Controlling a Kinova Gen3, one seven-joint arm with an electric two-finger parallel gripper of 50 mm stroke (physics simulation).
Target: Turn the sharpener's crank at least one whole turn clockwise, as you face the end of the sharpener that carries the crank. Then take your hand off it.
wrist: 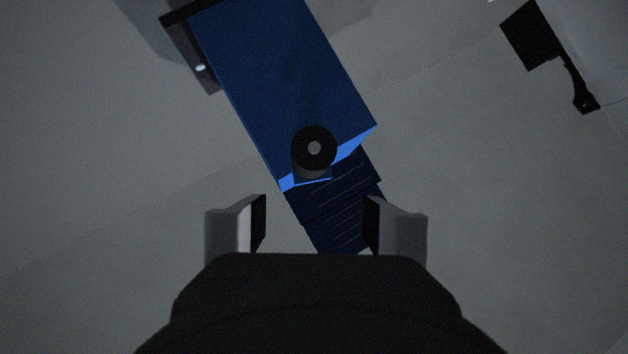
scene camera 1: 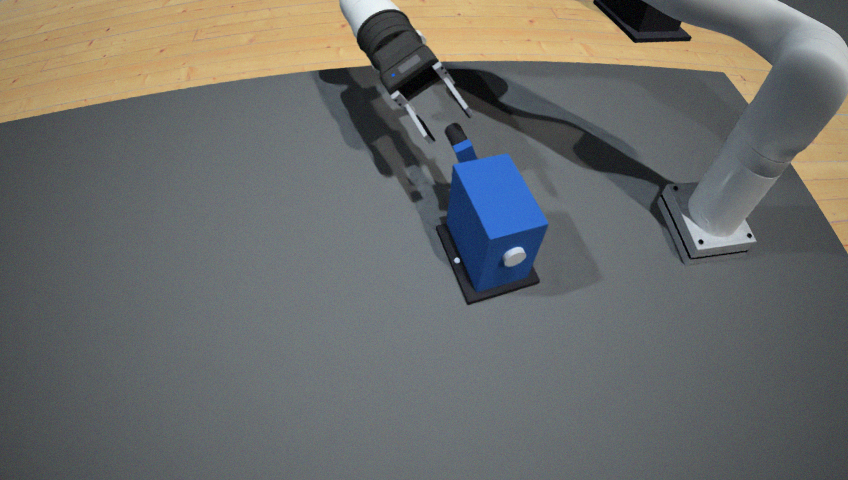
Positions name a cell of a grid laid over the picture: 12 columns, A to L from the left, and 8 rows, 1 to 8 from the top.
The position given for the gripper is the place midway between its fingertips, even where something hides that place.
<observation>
In view: the gripper (scene camera 1: G3) and a blue sharpener (scene camera 1: G4).
The gripper shows as well in the wrist view (wrist: G5). The blue sharpener shows as well in the wrist view (wrist: F2).
</observation>
